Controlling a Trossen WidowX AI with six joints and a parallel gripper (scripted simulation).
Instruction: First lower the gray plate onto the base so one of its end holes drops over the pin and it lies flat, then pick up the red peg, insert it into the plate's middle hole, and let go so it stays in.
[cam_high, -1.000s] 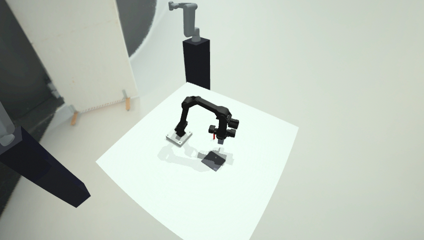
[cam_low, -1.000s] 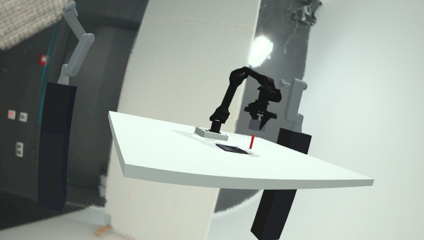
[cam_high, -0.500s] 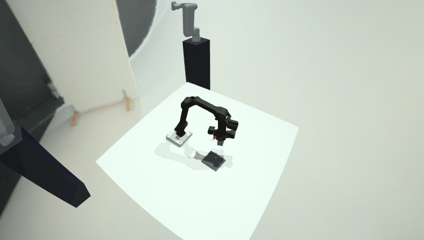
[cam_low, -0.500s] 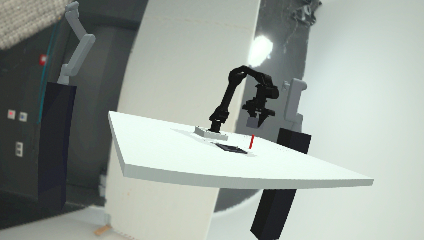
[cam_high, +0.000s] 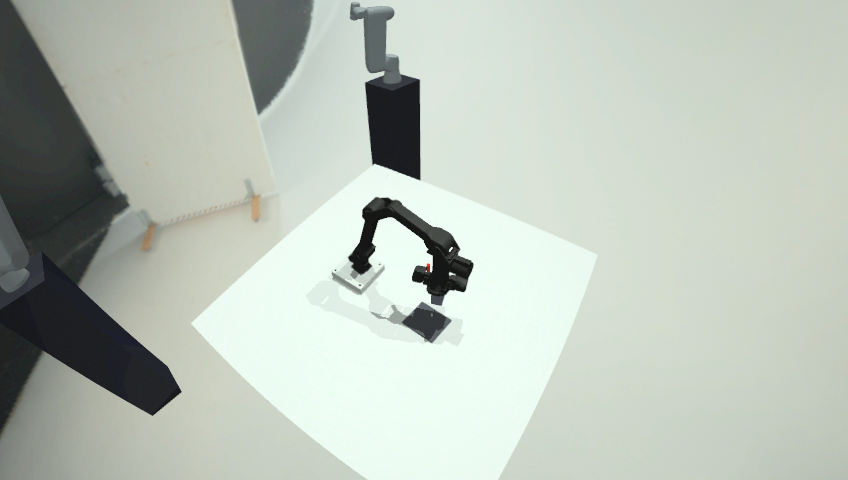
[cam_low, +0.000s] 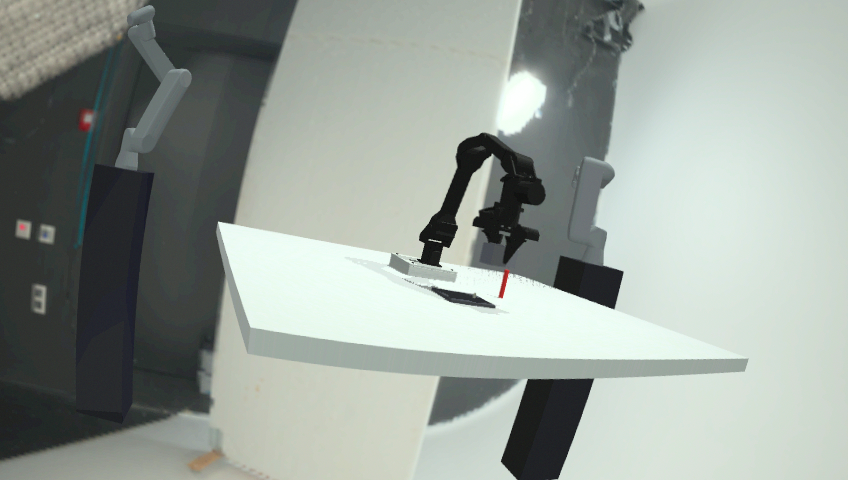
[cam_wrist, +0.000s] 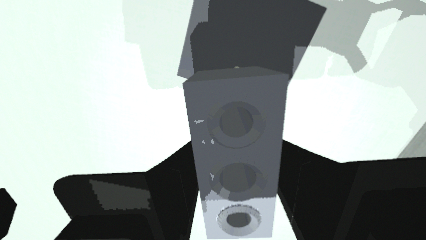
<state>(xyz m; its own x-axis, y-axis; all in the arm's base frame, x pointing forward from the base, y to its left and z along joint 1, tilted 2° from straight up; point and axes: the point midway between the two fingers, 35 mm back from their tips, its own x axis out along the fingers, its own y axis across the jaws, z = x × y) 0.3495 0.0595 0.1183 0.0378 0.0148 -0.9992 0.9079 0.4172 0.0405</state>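
Now: the dark square base 60 mm to the right of my gripper tip and 100 mm below it. Round my gripper tip: red peg 130 mm behind, 90 mm to the left, 70 mm below; then gray plate 30 mm above.
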